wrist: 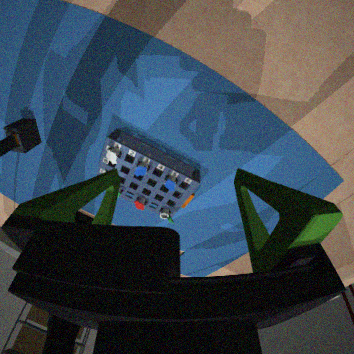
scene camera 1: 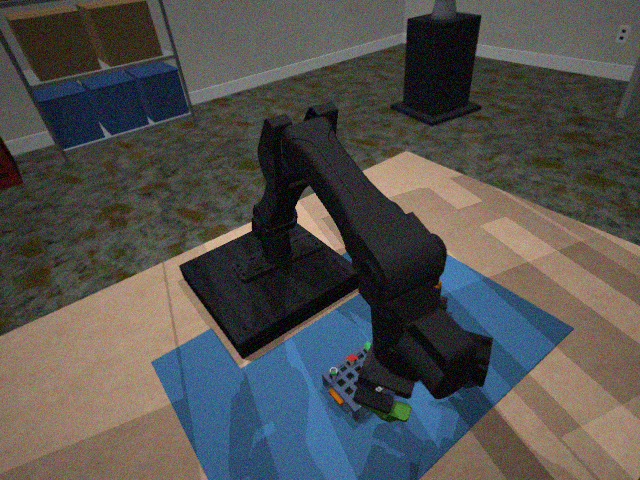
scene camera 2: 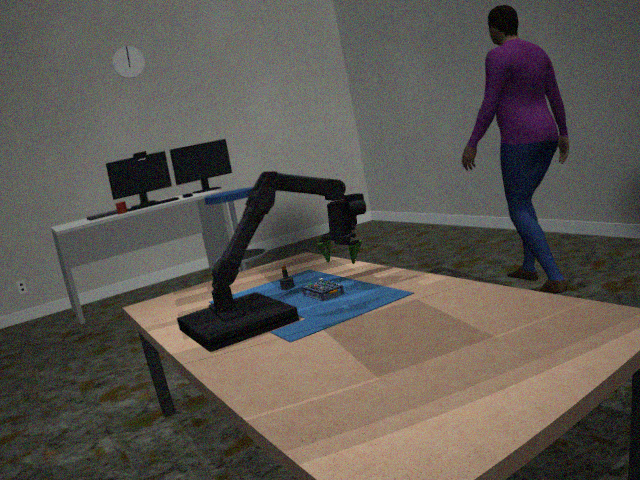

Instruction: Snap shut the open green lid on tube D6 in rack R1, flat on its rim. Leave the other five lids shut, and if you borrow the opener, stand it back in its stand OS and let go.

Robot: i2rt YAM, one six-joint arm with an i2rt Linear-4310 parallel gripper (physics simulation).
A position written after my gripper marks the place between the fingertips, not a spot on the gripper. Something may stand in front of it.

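Note:
There is an opener stand (wrist: 26,130) that I can see, and a blue mat (wrist: 79,76) as well. I find the mat again in other views (scene camera 1: 275,410), (scene camera 2: 359,297). My own gripper (scene camera 1: 396,388) is open and grips nothing; it can be seen from scene camera 2 (scene camera 2: 340,262) and from the wrist (wrist: 176,174) too.

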